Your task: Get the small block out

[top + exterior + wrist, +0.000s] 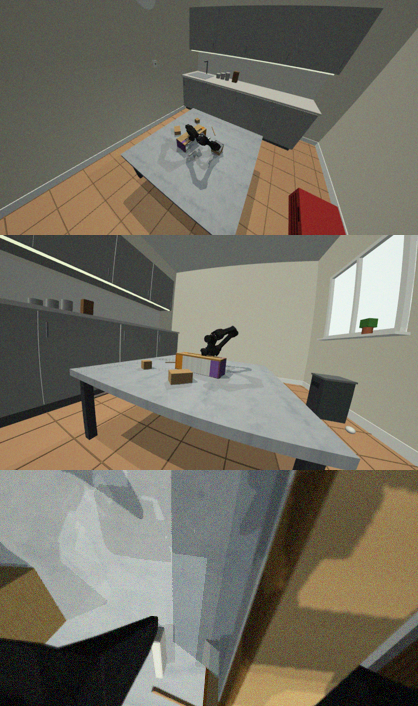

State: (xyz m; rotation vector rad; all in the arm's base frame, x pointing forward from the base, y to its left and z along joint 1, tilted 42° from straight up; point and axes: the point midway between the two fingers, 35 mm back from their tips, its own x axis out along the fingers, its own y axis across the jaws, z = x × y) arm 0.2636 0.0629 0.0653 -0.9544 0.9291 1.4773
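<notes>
My gripper tip is now 6 cm short of the tan block and 2 cm to the left of it. The rest, counted from my gripper tip: box: 4 cm ahead, 2 cm below; thin wooden stick: 1 cm behind, 35 cm to the right, 8 cm below.
</notes>
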